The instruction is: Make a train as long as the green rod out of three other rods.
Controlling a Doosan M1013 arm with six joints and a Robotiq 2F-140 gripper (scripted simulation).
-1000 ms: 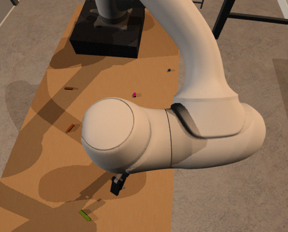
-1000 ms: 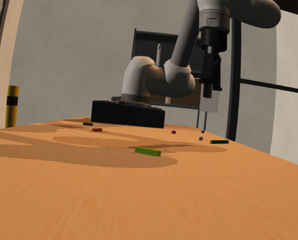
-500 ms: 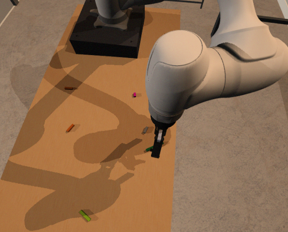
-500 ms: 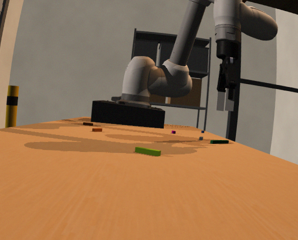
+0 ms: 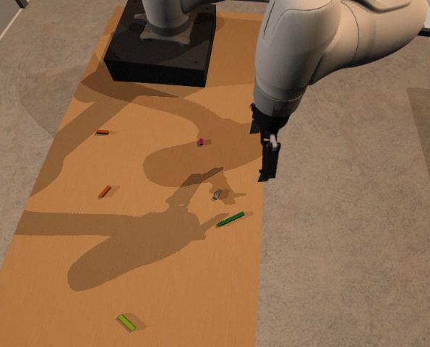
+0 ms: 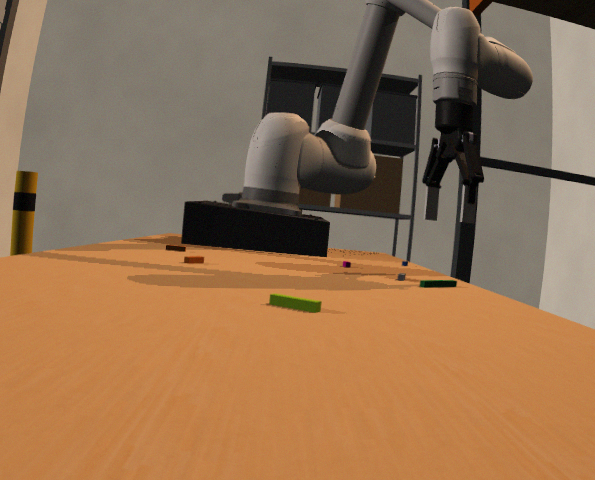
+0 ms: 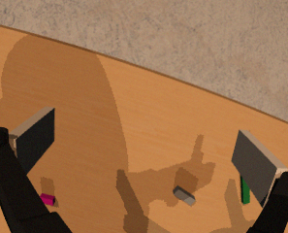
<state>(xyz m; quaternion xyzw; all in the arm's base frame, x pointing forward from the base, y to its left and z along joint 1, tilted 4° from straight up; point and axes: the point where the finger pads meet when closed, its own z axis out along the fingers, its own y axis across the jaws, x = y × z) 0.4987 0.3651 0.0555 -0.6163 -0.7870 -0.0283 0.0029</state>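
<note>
Right now the blue rod is 260 mm behind my hand, 30 mm to the right of it and 110 mm below it. From my hand the other things lie so: green rod 160 mm ahead, 50 mm to the right, 110 mm below; then magenta rod 80 mm behind, 180 mm to the right, 110 mm below; then grey rod 90 mm ahead, 100 mm to the right, 110 mm below.
</note>
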